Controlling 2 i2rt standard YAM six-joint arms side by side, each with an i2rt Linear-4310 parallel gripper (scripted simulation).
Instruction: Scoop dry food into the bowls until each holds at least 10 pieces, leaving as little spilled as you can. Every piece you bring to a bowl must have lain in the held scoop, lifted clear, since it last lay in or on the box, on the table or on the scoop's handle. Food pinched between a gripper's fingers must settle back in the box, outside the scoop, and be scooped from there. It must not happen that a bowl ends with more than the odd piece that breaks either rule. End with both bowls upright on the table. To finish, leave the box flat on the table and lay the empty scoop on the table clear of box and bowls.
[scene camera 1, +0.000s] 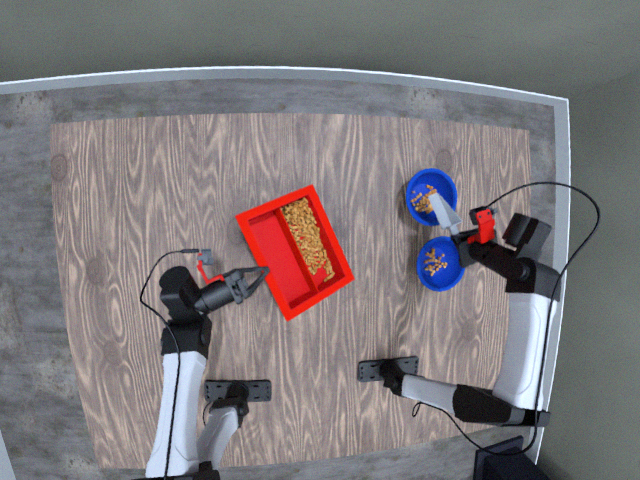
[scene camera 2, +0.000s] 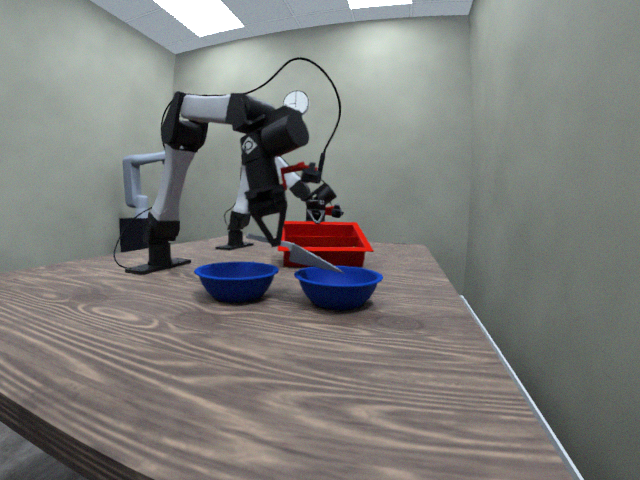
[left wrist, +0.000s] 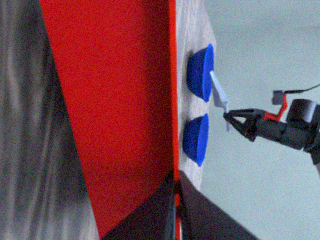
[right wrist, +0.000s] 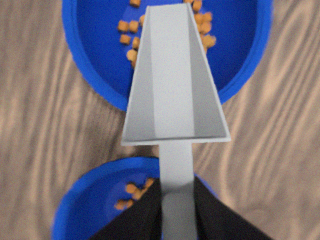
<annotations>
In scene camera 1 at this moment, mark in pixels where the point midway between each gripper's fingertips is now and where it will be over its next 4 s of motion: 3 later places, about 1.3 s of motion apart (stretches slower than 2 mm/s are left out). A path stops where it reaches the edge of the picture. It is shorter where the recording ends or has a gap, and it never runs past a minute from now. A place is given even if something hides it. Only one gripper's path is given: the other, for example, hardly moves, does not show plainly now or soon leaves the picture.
My right gripper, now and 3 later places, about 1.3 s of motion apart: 453, 236; 448, 237; 448, 234; 403, 276
</annotations>
